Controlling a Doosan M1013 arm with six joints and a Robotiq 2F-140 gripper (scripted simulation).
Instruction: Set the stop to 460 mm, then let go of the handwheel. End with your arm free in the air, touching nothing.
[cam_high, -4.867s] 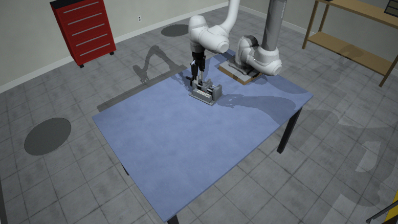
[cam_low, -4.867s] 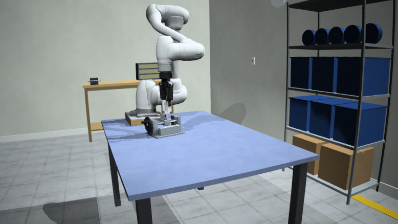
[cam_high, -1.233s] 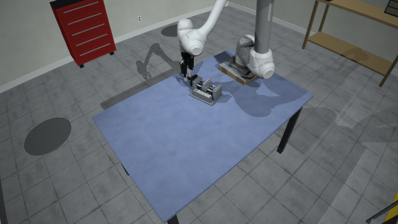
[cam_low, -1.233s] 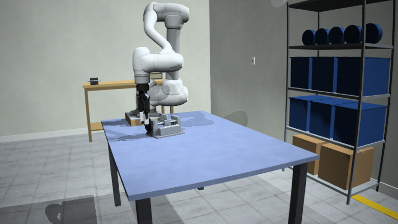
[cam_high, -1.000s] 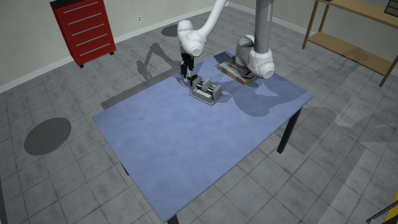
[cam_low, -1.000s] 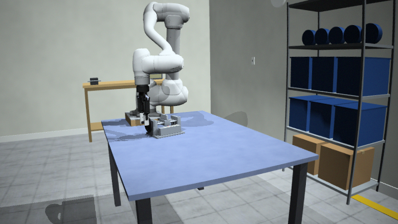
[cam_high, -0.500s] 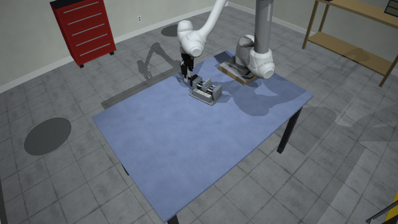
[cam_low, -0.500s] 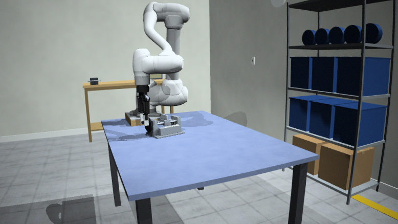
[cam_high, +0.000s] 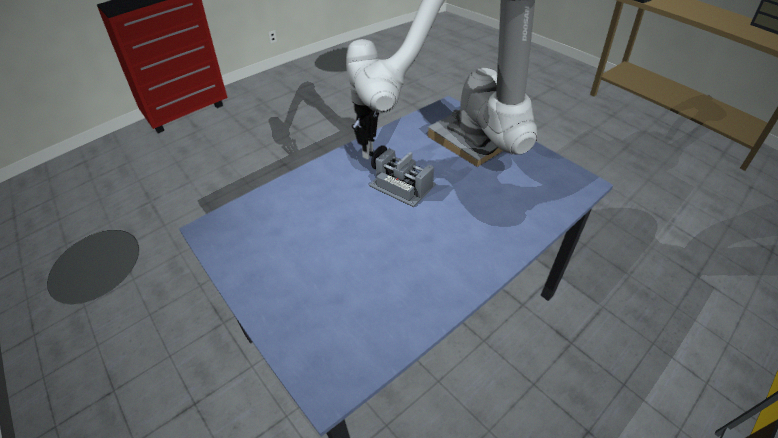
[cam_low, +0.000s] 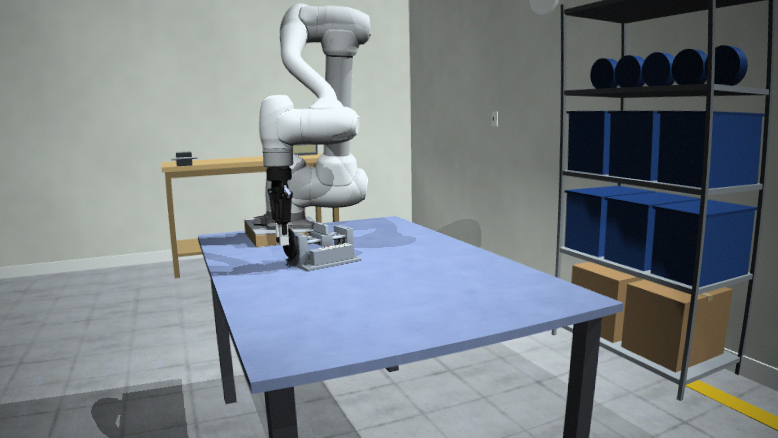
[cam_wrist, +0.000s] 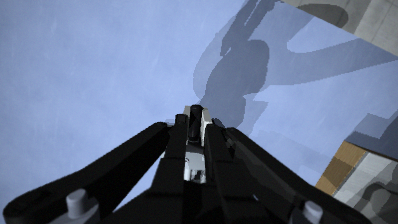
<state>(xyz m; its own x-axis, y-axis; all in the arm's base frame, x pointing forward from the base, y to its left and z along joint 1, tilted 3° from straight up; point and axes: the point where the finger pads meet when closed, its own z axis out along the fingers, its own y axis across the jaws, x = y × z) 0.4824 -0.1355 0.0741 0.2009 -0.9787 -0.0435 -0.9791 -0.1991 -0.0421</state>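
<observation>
My hand is 2 cm to the right of the black handwheel, 2 cm above it and 1 cm past it. Also, from my hand: grey stop block (14 cm to the left, 4 cm behind, 2 cm below).
</observation>
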